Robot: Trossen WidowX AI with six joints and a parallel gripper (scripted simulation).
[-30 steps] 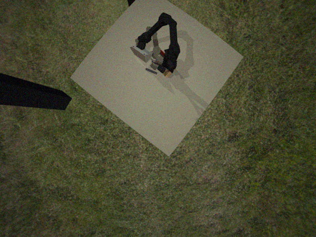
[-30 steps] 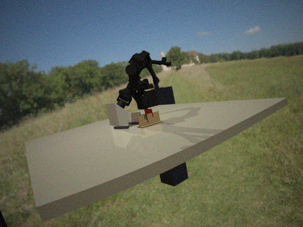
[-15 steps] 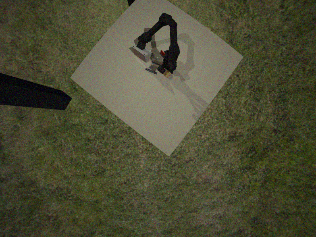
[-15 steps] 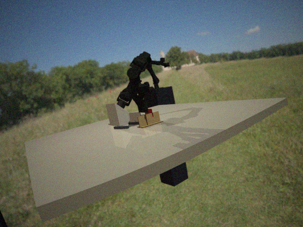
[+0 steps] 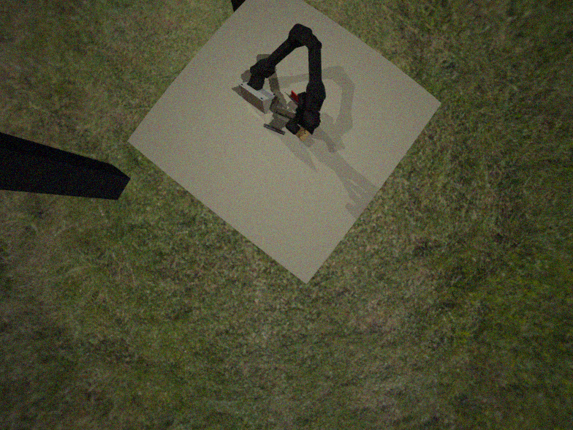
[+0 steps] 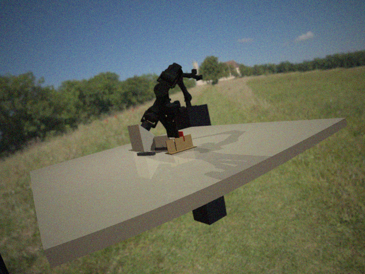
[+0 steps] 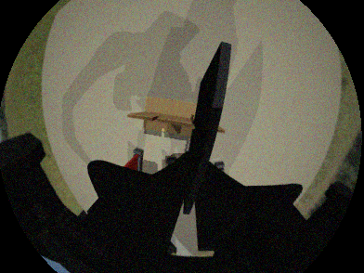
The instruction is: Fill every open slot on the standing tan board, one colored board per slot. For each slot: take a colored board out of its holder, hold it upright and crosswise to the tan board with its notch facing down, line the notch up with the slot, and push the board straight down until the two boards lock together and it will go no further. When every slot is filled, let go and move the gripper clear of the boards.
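The tan board is 70 mm below my gripper tip, 30 mm ahead of it and 20 mm to the left of it. Also, from my gripper tip: dark board 30 mm ahead; then red board 120 mm to the left, 100 mm behind, 60 mm below.
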